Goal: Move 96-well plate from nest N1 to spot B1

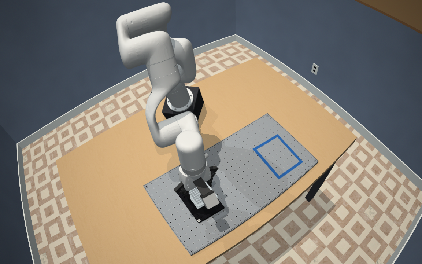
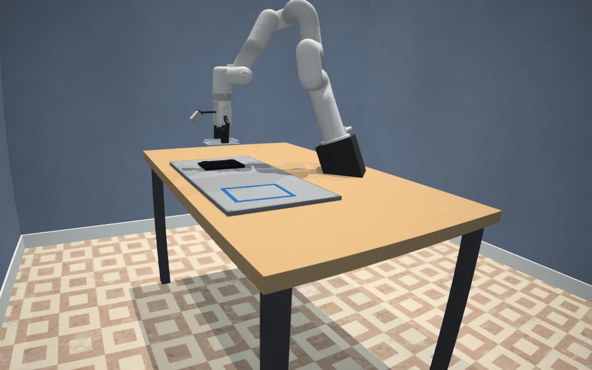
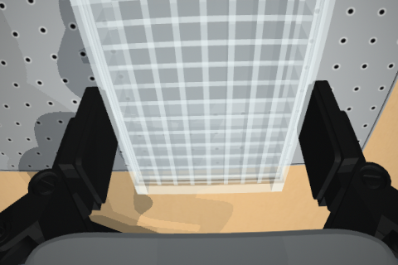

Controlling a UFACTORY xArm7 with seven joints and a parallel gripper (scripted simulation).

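The black plate nest N1 lies 100 mm below my hand. From my hand the other things lie so: 96-well plate 10 mm below.
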